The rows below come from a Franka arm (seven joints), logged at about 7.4 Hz.
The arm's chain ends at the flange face. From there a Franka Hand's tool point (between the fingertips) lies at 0.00 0.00 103.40 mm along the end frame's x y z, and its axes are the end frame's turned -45 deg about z.
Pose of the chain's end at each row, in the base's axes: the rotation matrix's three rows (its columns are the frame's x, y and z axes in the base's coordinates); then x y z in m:
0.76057 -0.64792 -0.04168; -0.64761 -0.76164 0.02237; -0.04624 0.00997 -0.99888; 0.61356 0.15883 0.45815
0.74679 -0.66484 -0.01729; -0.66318 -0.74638 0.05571; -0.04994 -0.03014 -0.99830; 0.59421 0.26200 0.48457
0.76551 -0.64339 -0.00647; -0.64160 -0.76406 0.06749; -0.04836 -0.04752 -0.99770; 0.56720 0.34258 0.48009
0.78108 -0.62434 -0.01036; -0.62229 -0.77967 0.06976; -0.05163 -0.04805 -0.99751; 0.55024 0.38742 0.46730
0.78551 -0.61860 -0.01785; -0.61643 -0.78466 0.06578; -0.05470 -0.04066 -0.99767; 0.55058 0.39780 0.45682
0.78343 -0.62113 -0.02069; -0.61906 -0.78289 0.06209; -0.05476 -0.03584 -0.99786; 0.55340 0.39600 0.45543
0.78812 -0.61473 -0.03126; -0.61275 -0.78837 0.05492; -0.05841 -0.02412 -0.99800; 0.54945 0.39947 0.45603
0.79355 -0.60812 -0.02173; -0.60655 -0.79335 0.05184; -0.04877 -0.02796 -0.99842; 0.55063 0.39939 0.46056
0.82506 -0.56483 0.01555; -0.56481 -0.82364 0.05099; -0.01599 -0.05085 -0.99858; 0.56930 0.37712 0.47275
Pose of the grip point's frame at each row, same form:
0.99595 0.07966 -0.04168; 0.08063 -0.99649 0.02237; -0.03975 -0.02565 -0.99888; 0.60925 0.16114 0.35487
0.99817 0.05795 -0.01729; 0.05883 -0.99671 0.05571; -0.01400 -0.05663 -0.99830; 0.59242 0.26776 0.38135
0.99624 0.08635 -0.00647; 0.08659 -0.99395 0.06749; -0.00059 -0.06780 -0.99770; 0.56653 0.34956 0.37693
0.99378 0.11083 -0.01036; 0.11128 -0.99134 0.06976; -0.00253 -0.07048 -0.99751; 0.54917 0.39463 0.36416
0.99286 0.11802 -0.01785; 0.11896 -0.99072 0.06578; -0.00993 -0.06743 -0.99767; 0.54873 0.40460 0.35366
0.99317 0.11476 -0.02069; 0.11585 -0.99133 0.06209; -0.01338 -0.06406 -0.99786; 0.55126 0.40242 0.35225
0.99196 0.12261 -0.03126; 0.12418 -0.99074 0.05492; -0.02425 -0.05836 -0.99800; 0.54622 0.40515 0.35284
0.99113 0.13112 -0.02173; 0.13209 -0.98988 0.05184; -0.01471 -0.05426 -0.99842; 0.54838 0.40475 0.35732
0.98280 0.18401 0.01555; 0.18302 -0.98178 0.05099; 0.02465 -0.04726 -0.99858; 0.57091 0.38239 0.36950

